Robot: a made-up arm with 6 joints. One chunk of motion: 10 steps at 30 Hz.
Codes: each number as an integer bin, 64 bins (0 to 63) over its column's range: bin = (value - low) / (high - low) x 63, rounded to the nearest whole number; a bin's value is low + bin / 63 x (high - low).
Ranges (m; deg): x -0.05..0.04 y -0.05..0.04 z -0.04..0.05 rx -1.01..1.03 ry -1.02..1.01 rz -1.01..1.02
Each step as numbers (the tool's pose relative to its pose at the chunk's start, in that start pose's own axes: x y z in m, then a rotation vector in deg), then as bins.
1 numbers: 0.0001 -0.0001 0.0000 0.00 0.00 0.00
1 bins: 35 35 28 31 32 31
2 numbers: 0.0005 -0.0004 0.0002 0.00 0.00 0.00
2 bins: 35 35 28 31 32 31
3 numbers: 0.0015 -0.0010 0.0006 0.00 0.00 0.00
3 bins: 36 34 28 31 32 31
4 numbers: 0.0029 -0.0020 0.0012 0.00 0.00 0.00
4 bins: 37 34 29 31 32 31
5 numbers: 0.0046 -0.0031 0.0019 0.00 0.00 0.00
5 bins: 38 33 29 31 32 31
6 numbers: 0.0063 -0.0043 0.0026 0.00 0.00 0.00
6 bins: 39 32 30 31 32 31
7 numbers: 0.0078 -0.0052 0.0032 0.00 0.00 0.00
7 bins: 40 31 30 31 32 31
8 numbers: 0.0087 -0.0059 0.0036 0.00 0.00 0.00
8 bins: 41 31 31 31 32 31
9 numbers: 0.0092 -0.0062 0.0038 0.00 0.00 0.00
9 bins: 41 31 31 31 32 31
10 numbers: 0.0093 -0.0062 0.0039 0.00 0.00 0.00
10 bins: 42 31 31 31 32 31
